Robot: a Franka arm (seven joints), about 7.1 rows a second.
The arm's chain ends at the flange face. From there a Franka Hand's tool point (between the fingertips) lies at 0.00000 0.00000 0.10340 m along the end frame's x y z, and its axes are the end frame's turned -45 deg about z.
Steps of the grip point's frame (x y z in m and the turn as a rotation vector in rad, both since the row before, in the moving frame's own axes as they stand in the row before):
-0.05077 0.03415 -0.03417 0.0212 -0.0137 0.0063
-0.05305 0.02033 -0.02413 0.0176 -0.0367 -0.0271
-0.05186 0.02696 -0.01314 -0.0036 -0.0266 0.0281
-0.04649 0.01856 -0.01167 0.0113 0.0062 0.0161
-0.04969 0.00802 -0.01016 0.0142 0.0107 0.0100
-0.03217 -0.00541 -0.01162 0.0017 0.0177 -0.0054
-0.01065 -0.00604 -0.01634 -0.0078 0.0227 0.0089
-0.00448 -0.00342 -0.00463 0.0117 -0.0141 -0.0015
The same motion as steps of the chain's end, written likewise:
-0.00920 0.06060 -0.03414 0.0053 -0.0247 0.0063
-0.01919 0.05044 -0.02404 -0.0135 -0.0384 -0.0271
-0.01589 0.05355 -0.01310 -0.0214 -0.0163 0.0281
-0.01939 0.04728 -0.01166 0.0124 -0.0036 0.0161
-0.02922 0.04263 -0.01014 0.0176 -0.0025 0.0100
-0.02774 0.02034 -0.01160 0.0137 0.0113 -0.0054
-0.01404 0.00434 -0.01631 0.0105 0.0216 0.0089
-0.00370 0.00057 -0.00461 -0.0017 -0.0182 -0.0015

